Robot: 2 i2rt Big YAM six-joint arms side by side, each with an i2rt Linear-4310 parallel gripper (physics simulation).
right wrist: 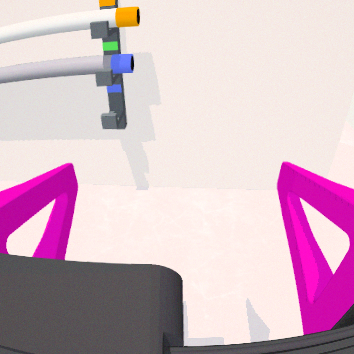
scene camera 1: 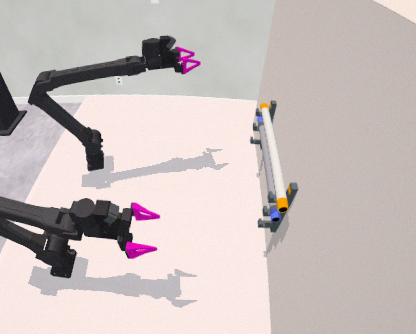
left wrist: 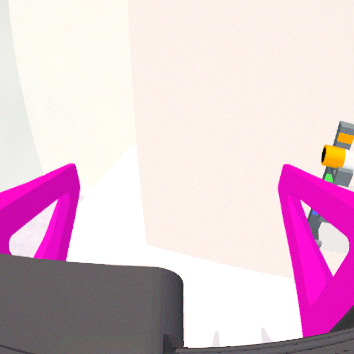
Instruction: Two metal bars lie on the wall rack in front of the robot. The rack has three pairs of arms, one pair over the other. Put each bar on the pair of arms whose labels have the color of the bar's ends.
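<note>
The wall rack has orange labels at the top, green labels in the middle and blue labels at the bottom. A white bar with orange ends lies on the top, orange-labelled arms. A grey bar with blue ends lies on the middle, green-labelled arms. The bottom arm in the right wrist view holds no bar. My left gripper and right gripper are open and empty, away from the rack.
The rack is fixed to the wall at the right of the scene view. A pale surface stretches below the arms and carries their shadows. A dark post stands at the left edge of the scene view.
</note>
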